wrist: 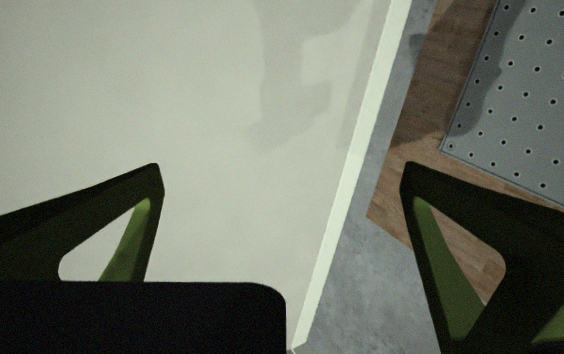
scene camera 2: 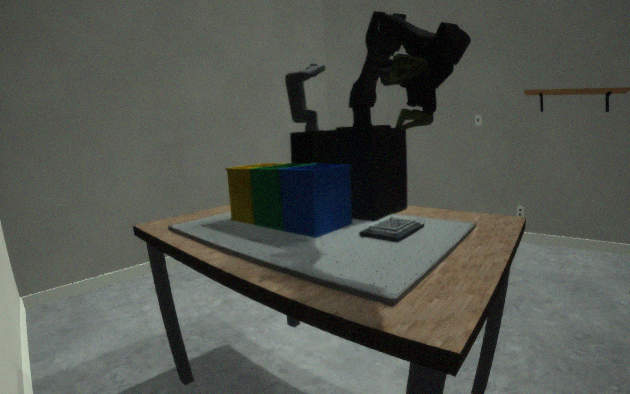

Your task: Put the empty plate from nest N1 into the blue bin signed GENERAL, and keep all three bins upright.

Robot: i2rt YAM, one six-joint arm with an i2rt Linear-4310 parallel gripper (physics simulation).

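Seen in the pictures: gripper, fingertip midpoint: (wrist: pixel 281 176) (scene camera 2: pixel 395 107); arm's base, link origin: (scene camera 2: pixel 362 128).
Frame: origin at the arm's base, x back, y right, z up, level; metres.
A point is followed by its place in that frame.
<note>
The blue bin (scene camera 2: pixel 332 200) {z -0.203, x -0.286, y -0.093 m} stands upright on the grey perforated board, at the near end of a row with the green bin (scene camera 2: pixel 266 197) {z -0.196, x -0.376, y 0.087 m} and the yellow bin (scene camera 2: pixel 241 195) {z -0.199, x -0.384, y 0.212 m}, also upright. No sign is readable and their insides are hidden. A low dark base carrying a grey gridded plate-like piece (scene camera 2: pixel 397 225) {z -0.266, x -0.219, y -0.264 m} lies on the board, right of the blue bin. No nest label is readable. My gripper (scene camera 2: pixel 390 102) {z 0.021, x -0.454, y -0.399 m} (wrist: pixel 281 176) {z 0.021, x -0.454, y -0.399 m} is wide open with nothing between its fingers, high above the board and bins. No plate or bin shows in the wrist view.
The perforated board (scene camera 2: pixel 370 265) {z -0.290, x -0.445, y -0.332 m} (wrist: pixel 532 107) {z -0.290, x -0.479, y -0.371 m} lies on the wooden table (scene camera 2: pixel 450 300) {z -0.303, x -0.483, y -0.528 m} (wrist: pixel 425 110) {z -0.303, x -0.592, y -0.416 m}. A black pedestal block (scene camera 2: pixel 382 175) {z -0.156, x -0.056, y -0.112 m} carries the arm behind the bins. A grey bent shape (scene camera 2: pixel 296 97) shows at its left. A wall shelf (scene camera 2: pixel 577 91) hangs at the far right.
</note>
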